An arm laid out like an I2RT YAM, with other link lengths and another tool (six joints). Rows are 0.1 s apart.
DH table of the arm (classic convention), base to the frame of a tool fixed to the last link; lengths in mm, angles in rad. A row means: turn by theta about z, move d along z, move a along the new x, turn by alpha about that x. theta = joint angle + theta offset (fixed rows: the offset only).
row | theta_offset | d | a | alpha
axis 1 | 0 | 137.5 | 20.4 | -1.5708
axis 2 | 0 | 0 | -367 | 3.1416
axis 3 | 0.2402 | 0 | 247.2 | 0
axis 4 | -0.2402 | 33.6 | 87.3 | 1.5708
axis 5 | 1.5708 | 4 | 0 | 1.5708
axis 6 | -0.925 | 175.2 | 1.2 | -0.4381
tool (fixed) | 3.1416 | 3.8 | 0 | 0
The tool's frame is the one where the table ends.
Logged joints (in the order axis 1, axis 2, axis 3, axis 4, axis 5, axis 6), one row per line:
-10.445, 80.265, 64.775, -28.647, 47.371, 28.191
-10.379, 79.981, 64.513, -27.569, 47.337, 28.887
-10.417, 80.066, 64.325, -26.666, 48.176, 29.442
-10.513, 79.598, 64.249, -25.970, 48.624, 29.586
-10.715, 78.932, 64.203, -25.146, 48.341, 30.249
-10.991, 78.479, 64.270, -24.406, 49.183, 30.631
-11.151, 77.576, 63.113, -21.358, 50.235, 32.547
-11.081, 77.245, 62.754, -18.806, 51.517, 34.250
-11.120, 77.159, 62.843, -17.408, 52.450, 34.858
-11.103, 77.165, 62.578, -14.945, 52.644, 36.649
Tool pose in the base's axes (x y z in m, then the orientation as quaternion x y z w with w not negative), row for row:
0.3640, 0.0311, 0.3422, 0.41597, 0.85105, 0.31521, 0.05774
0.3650, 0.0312, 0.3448, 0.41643, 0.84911, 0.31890, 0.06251
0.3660, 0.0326, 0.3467, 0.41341, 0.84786, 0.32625, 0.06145
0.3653, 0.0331, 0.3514, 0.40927, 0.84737, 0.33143, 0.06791
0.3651, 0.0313, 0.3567, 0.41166, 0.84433, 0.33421, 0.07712
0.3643, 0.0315, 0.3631, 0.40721, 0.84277, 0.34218, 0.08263
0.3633, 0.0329, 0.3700, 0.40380, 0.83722, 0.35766, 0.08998
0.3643, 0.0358, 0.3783, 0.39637, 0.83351, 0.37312, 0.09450
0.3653, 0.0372, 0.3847, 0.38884, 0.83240, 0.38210, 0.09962
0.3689, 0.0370, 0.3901, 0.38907, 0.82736, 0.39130, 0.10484
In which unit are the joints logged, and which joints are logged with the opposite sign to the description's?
The joints are logged in degrees. Opposite sign: axis 5.
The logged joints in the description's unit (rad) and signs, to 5 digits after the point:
-0.18230, 1.40089, 1.13054, -0.49998, -0.82678, 0.49203
-0.18115, 1.39593, 1.12596, -0.48117, -0.82619, 0.50417
-0.18181, 1.39742, 1.12268, -0.46541, -0.84083, 0.51386
-0.18349, 1.38925, 1.12136, -0.45326, -0.84865, 0.51637
-0.18701, 1.37762, 1.12055, -0.43888, -0.84371, 0.52794
-0.19183, 1.36972, 1.12172, -0.42597, -0.85841, 0.53461
-0.19462, 1.35396, 1.10153, -0.37277, -0.87677, 0.56805
-0.19340, 1.34818, 1.09526, -0.32823, -0.89914, 0.59778
-0.19408, 1.34668, 1.09682, -0.30383, -0.91543, 0.60839
-0.19378, 1.34678, 1.09219, -0.26084, -0.91881, 0.63965

